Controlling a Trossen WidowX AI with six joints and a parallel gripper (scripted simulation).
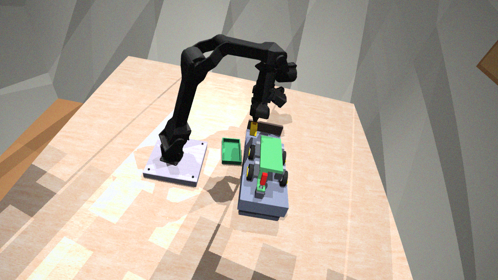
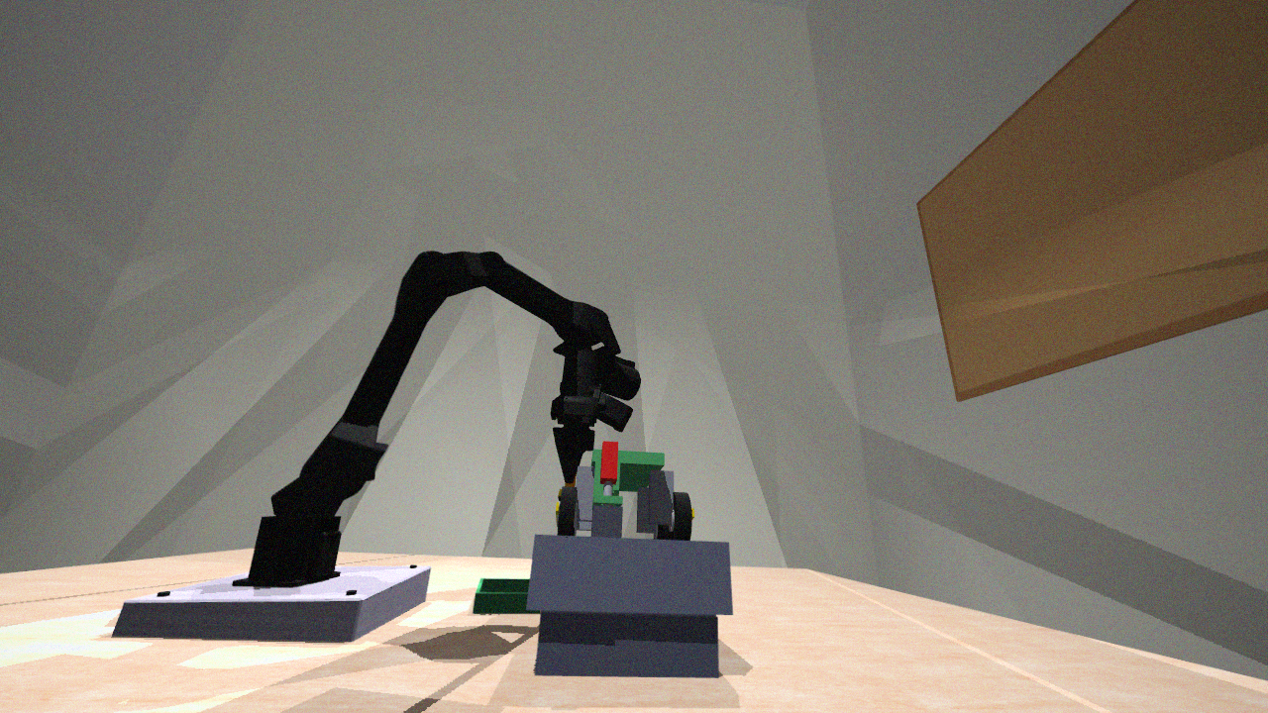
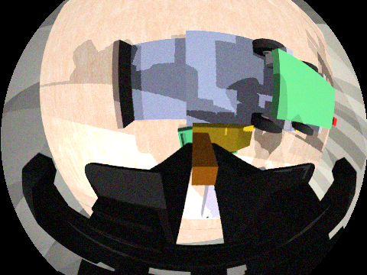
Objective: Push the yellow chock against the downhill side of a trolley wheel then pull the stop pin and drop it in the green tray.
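Right now my gripper tip is 250 mm to the left of the red-headed stop pin, 90 mm short of it and 10 mm above it. The rest, counted from my gripper tip: yellow chock 20 mm to the right, 10 mm below; trolley 150 mm to the right, 90 mm ahead, 30 mm below; green tray 150 mm below, 60 mm to the right, 50 mm behind.
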